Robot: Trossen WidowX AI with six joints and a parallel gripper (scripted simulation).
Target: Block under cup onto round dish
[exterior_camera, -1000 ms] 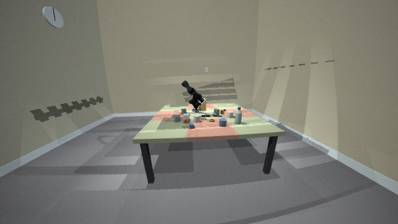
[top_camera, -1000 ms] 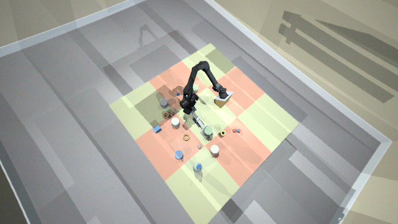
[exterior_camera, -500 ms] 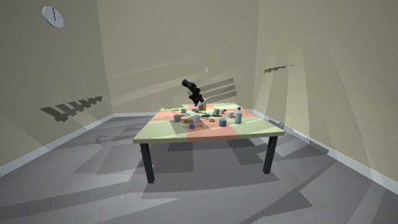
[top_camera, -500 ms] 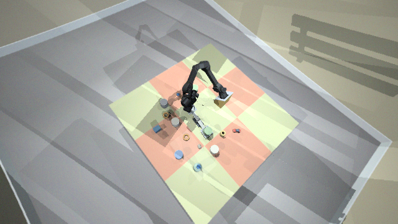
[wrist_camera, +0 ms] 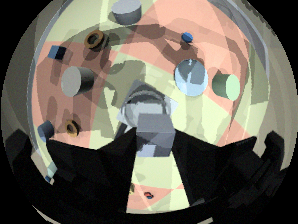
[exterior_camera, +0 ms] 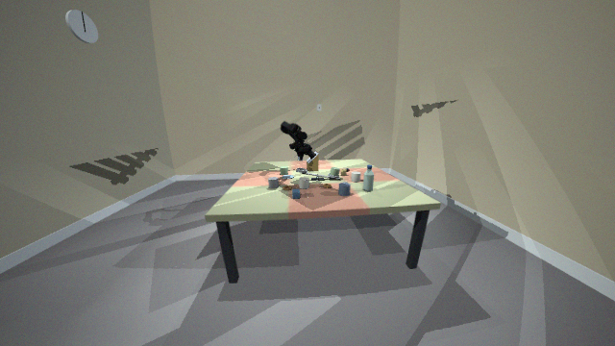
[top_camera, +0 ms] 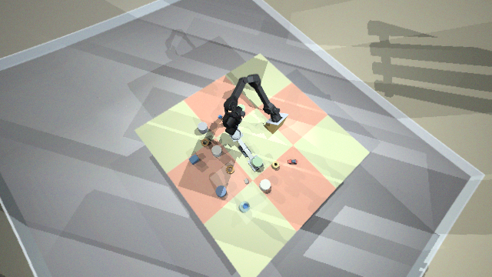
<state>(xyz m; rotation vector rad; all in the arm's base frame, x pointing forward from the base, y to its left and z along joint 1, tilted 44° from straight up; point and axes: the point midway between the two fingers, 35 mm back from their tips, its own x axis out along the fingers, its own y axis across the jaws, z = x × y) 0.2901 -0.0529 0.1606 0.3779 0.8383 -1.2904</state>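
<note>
My gripper tip is now 160 mm above the pale blue round dish, 100 mm to the left of it and 90 mm past it. Round my gripper tip: blue cube: 340 mm ahead, 150 mm below, 60 mm to the right; then grey cylinder: 190 mm to the right, 150 mm ahead, 130 mm below; then grey block: right at my gripper tip.
</note>
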